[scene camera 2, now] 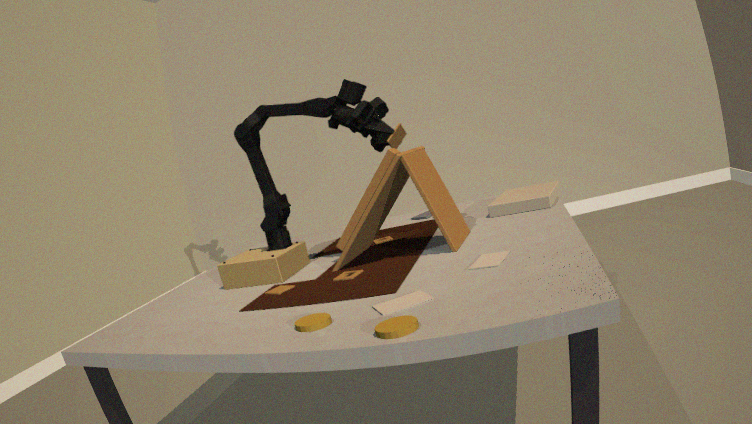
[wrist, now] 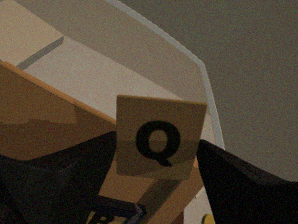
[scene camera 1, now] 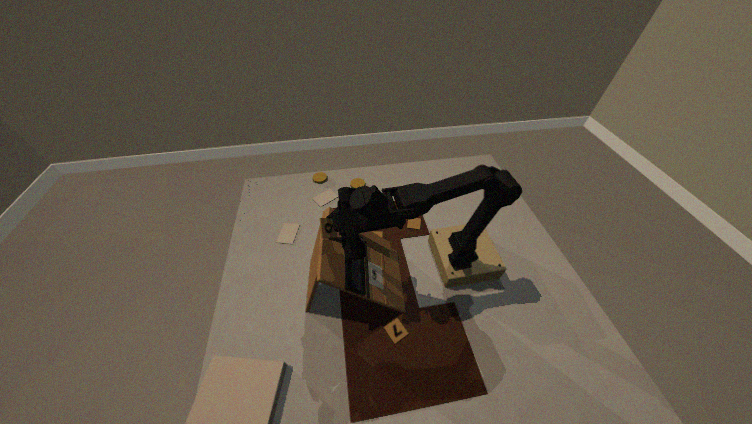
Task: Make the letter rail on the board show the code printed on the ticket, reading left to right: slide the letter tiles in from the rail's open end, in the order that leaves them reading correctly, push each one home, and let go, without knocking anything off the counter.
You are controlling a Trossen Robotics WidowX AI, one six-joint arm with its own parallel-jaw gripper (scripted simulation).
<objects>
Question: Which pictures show the gripper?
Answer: Scene camera 2, the wrist view and scene camera 1: all of them.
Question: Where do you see a brown mat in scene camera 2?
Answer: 386,265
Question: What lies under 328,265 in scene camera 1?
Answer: A wooden a-frame board.
</objects>
